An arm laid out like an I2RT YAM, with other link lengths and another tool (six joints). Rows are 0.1 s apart.
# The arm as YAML. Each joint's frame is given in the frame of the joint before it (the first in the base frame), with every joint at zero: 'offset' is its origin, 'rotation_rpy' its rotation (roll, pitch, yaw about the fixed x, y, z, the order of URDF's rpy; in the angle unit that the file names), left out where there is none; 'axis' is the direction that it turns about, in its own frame. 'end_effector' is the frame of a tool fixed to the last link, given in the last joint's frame.
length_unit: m
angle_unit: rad
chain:
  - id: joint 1
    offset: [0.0, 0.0, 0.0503]
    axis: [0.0, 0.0, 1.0]
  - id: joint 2
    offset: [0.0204, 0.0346, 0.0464]
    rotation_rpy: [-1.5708, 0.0, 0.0]
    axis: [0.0, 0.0, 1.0]
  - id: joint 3
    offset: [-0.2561, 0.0, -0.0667]
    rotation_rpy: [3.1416, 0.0, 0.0]
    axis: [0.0, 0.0, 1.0]
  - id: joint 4
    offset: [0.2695, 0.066, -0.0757]
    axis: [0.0, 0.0, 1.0]
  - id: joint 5
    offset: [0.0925, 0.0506, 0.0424]
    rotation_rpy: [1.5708, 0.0, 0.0]
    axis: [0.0, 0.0, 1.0]
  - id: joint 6
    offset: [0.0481, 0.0, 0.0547]
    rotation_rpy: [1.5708, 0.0, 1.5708]
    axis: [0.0, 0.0, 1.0]
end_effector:
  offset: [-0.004, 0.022, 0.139]
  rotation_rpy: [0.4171, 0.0, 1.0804]
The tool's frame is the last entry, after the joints.
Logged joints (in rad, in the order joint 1, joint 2, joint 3, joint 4, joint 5, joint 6), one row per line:
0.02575, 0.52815, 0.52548, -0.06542, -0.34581, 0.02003
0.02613, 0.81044, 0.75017, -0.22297, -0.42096, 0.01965
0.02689, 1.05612, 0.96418, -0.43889, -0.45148, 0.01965
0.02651, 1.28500, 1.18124, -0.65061, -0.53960, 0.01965
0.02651, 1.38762, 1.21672, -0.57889, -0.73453, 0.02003
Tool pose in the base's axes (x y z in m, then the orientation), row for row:
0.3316, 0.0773, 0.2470, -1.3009, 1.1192, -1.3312
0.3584, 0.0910, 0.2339, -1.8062, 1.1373, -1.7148
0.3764, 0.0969, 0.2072, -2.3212, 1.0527, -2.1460
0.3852, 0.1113, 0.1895, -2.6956, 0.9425, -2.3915
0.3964, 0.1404, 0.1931, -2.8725, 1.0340, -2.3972
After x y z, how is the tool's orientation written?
As angles about the fixed x, y, z axes (roll, pitch, yaw), in radians.
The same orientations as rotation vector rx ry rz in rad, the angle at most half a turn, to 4 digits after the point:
-0.3145, 1.4301, -0.3605
-0.4091, 1.6251, -0.2664
-0.4756, 1.8603, -0.1948
-0.5476, 2.0586, -0.0515
-0.6086, 2.0002, 0.1682

